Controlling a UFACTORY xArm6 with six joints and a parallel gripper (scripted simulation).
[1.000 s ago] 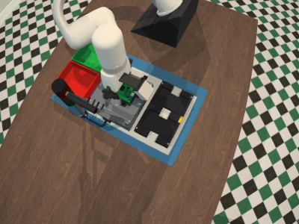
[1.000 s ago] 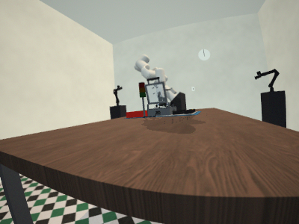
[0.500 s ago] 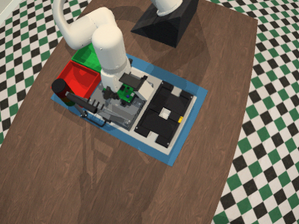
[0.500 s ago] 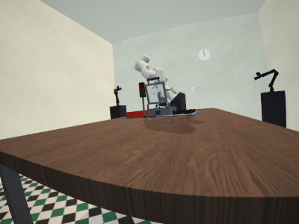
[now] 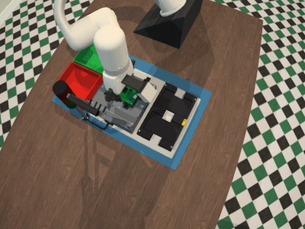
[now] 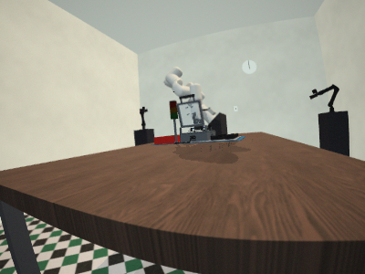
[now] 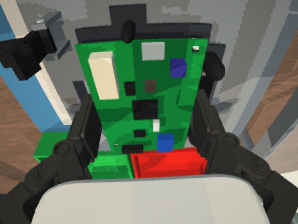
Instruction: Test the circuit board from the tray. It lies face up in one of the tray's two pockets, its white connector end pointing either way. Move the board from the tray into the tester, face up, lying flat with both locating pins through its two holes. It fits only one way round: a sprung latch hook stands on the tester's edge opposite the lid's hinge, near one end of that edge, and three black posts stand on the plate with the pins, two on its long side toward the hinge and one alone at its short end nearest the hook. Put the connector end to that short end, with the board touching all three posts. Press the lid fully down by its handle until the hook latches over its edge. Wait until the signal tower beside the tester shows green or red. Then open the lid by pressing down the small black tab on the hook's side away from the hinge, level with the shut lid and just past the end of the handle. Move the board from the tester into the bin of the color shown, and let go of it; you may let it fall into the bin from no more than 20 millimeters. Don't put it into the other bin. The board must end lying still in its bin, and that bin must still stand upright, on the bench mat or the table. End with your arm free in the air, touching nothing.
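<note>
The green circuit board is right at my hand. From my hand the other things lie so: black nest 10 mm ahead, 10 mm to the left, 10 mm below; clear lid 120 mm ahead, 20 mm to the right, 100 mm above; latch hook 50 mm behind, 70 mm to the left.
</note>
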